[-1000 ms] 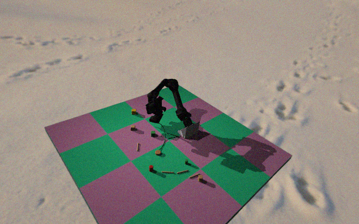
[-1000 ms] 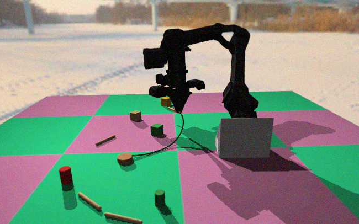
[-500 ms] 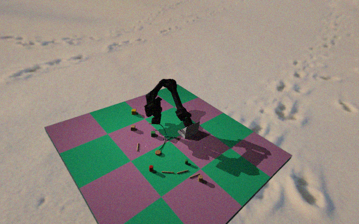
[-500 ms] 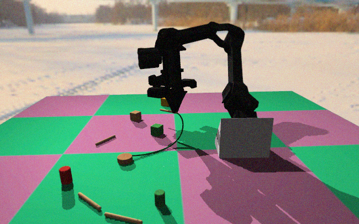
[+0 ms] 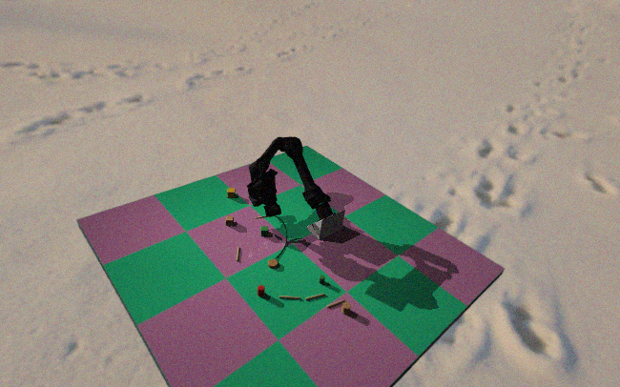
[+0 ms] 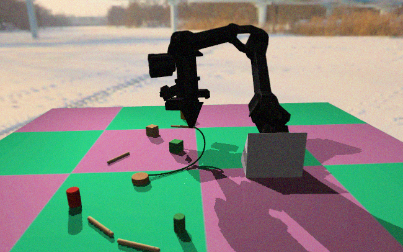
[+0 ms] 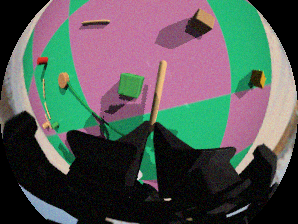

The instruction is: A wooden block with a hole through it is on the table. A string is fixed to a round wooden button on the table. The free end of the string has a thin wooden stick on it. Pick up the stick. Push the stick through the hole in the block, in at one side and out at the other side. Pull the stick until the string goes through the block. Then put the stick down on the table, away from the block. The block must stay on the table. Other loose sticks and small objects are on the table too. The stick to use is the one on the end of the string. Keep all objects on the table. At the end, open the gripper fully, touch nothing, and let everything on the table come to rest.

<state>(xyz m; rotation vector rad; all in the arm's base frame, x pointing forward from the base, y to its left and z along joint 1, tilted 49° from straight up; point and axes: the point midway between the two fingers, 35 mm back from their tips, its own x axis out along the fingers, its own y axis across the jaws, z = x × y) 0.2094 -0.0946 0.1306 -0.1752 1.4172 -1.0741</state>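
The thin wooden stick is 10 mm to the right of my gripper tip and 10 mm ahead of it. The rest, counted from my gripper tip: green block (50 mm below, 50 mm ahead, 20 mm to the left); tan wooden block (130 mm to the right, 120 mm ahead, 50 mm below); round wooden button (180 mm to the left, 140 mm ahead, 60 mm below).
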